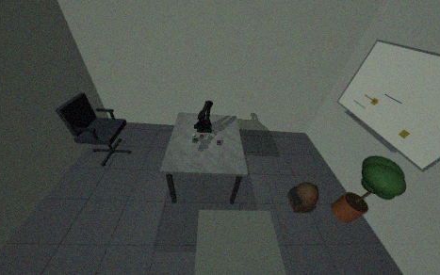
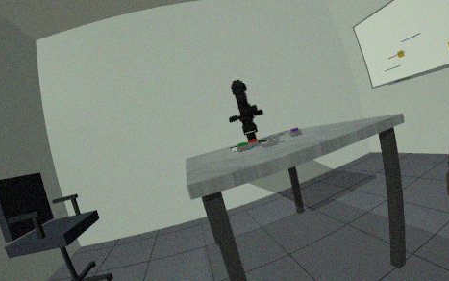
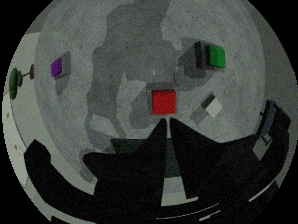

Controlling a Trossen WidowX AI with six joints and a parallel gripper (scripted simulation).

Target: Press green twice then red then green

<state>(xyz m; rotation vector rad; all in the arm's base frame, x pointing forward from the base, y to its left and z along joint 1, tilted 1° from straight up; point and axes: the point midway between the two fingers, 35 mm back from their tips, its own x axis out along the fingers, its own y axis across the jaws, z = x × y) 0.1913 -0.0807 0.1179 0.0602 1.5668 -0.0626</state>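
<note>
The red button is 5 cm below my gripper tip. From my gripper tip the other things lie so: green button (7 cm ahead, 9 cm to the right, 5 cm below).
</note>
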